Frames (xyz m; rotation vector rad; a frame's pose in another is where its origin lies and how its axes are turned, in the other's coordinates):
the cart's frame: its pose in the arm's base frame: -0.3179 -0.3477 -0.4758 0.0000 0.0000 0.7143
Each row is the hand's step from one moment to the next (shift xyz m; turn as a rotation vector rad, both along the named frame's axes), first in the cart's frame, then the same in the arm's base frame.
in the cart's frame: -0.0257 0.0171 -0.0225 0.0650 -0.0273 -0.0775
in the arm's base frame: -0.0306 -0.0039 -0.0225 0.0670 0.0220 -0.0775
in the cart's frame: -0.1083 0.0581 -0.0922 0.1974 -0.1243 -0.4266
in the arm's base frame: -0.1199 -0.0270 -0.0922 0.2306 0.0354 -0.4266
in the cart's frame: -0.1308 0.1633 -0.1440 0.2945 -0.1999 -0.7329
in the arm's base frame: -0.2058 0.0377 -0.1440 0.3535 0.0419 -0.7329
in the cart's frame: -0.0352 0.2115 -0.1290 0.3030 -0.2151 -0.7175
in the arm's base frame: -0.1651 0.1367 -0.1290 0.3698 0.0360 -0.7175
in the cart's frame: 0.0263 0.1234 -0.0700 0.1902 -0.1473 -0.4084
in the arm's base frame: -0.0610 0.1105 -0.0700 0.2402 0.0133 -0.4084
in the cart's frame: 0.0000 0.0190 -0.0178 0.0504 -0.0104 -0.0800
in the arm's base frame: -0.0124 0.0144 -0.0178 0.0449 0.0252 -0.0800
